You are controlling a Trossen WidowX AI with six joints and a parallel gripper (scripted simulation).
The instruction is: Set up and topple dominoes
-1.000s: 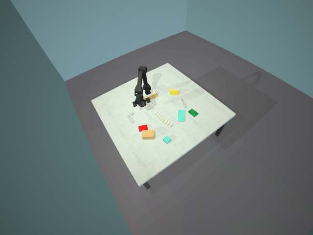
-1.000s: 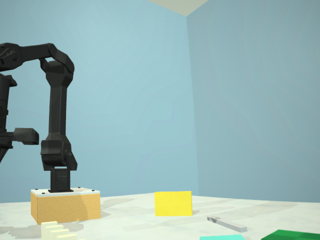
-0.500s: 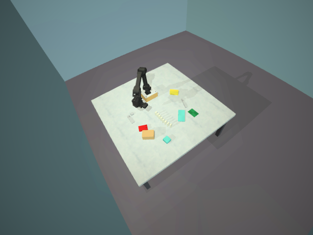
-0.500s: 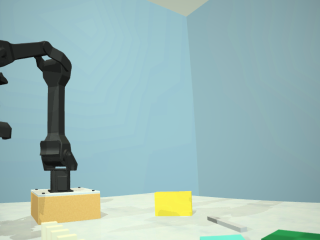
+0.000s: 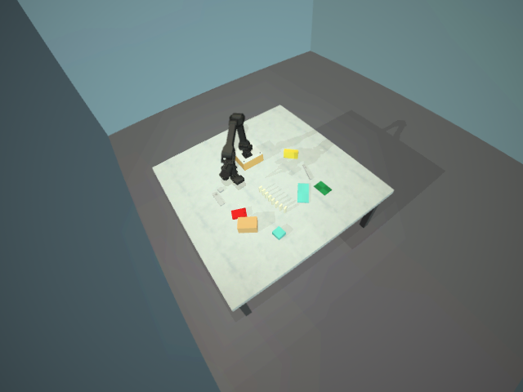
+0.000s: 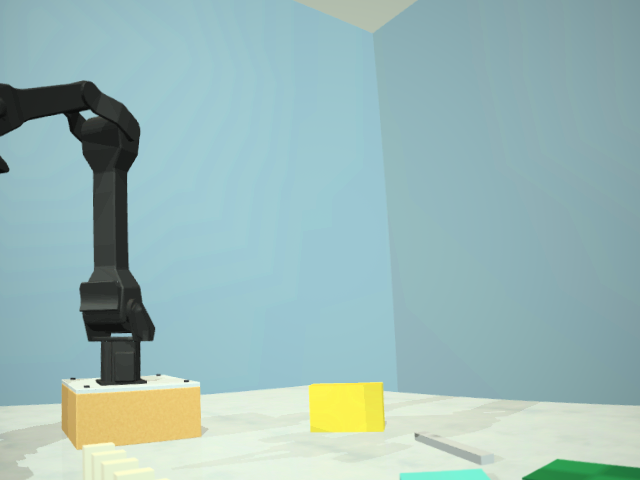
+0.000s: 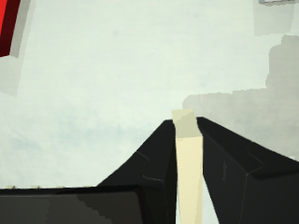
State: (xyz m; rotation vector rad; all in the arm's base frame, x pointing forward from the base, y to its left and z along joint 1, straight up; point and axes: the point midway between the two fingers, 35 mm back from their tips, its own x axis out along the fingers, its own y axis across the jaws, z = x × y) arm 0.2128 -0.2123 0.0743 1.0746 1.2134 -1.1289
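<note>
The red block lies 17 cm ahead of my gripper tip, 11 cm below it and 7 cm to the right of it. The rest, counted from my gripper tip: tan block: 28 cm ahead, 9 cm below, 7 cm to the right; then grey piece: 11 cm below, 9 cm to the right, 9 cm behind; then grey flat piece: 13 cm to the right, 11 cm below, 3 cm behind.
</note>
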